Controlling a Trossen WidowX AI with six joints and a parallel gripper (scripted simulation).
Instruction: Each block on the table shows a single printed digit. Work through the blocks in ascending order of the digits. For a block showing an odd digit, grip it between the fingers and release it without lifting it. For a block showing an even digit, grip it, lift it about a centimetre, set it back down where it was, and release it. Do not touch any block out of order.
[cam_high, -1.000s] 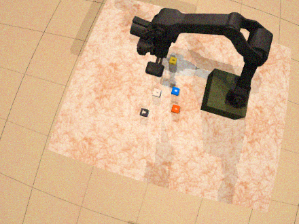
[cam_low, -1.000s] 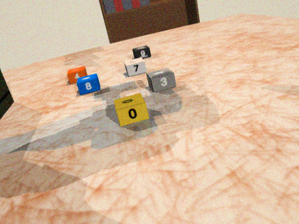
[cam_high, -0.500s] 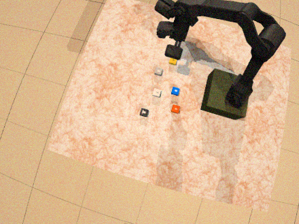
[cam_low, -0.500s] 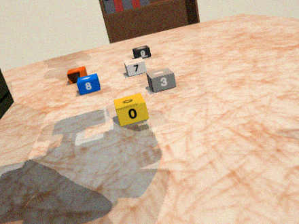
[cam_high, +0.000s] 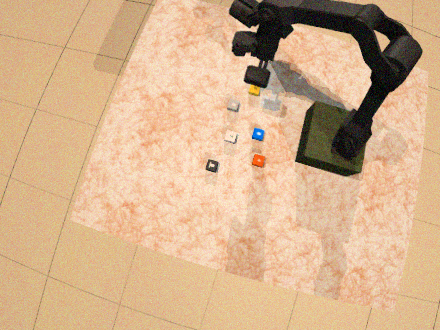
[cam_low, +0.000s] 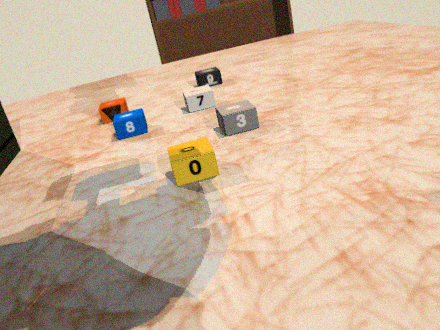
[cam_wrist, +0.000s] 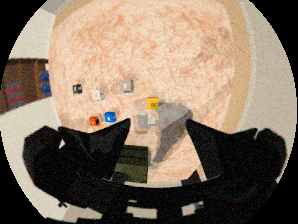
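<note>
Now: gripper tip 11 cm above the yellow block and 1 cm to the right of it. The rest, counted from my gripper tip: white block: 19 cm to the left, 11 cm below, 1 cm ahead; blue block: 15 cm to the left, 11 cm below, 7 cm behind; grey block: 11 cm below, 9 cm to the left, 4 cm ahead.
</note>
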